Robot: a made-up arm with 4 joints.
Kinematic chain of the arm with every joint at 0, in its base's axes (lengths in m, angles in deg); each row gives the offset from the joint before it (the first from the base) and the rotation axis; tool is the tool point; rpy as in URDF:
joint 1: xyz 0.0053 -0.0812 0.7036 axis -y
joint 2: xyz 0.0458 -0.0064 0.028 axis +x
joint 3: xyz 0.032 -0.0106 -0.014 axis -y
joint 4: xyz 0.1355 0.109 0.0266 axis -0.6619 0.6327 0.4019
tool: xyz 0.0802 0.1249 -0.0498 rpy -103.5 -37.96 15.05
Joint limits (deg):
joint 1: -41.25..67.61
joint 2: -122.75..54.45
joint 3: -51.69..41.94
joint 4: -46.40..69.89
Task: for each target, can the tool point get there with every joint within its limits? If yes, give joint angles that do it. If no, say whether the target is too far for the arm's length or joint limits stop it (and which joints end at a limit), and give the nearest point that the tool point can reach.
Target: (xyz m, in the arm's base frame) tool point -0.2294 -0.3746 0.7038
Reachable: no: joint limits stop it (at a limit: joint 1, joint 3) | nearest point -0.0194 -0.2717 0.6067 | short by 0.253 m
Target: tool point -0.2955 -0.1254 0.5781
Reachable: no: joint limits stop it (at a limit: joint 1, joint 3) | nearest point -0.0851 -0.1132 0.5314 | short by 0.216 m
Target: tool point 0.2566 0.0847 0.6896
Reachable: yes | joints 9.10 -16.55 31.84 44.25
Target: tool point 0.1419 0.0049 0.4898
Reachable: yes | joints 0.29 -26.73 -34.86 42.01
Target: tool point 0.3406 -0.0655 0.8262
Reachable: yes | joints 54.55 -102.08 19.10 -13.07
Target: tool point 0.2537 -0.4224 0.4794
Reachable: no: too far | nearest point 0.2111 -0.3450 0.5178 | short by 0.096 m
